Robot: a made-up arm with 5 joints.
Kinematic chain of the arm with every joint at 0, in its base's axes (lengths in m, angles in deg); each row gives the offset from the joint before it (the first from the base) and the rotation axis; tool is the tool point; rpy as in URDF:
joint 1: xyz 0.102 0 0.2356 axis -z
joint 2: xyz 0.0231 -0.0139 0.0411 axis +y
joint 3: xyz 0.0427 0 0.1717 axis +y
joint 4: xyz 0.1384 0 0.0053 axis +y
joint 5: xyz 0.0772 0.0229 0 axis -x
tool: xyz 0 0 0 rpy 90 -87.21 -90
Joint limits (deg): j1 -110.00..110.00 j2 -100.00..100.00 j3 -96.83..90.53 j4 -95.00..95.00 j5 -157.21..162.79
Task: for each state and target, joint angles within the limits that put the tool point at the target. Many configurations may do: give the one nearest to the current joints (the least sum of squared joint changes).
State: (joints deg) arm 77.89 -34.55 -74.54 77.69 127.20
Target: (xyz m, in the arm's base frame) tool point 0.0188 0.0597 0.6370
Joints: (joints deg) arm 30.62 -35.35 -83.20 36.16 127.20
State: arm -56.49 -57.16 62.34 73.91 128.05
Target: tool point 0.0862 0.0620 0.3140
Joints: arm -96.21 -50.89 64.62 68.20 128.05
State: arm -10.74 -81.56 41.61 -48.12 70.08
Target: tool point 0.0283 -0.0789 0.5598
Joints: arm -51.73 -75.51 10.78 -47.66 70.08
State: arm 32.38 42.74 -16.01 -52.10 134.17
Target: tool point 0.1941 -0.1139 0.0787
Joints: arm 54.56 74.98 43.30 -33.55 134.17
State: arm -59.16 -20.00 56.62 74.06 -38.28
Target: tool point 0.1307 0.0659 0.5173
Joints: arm -59.27 -53.88 3.76 53.61 -38.28
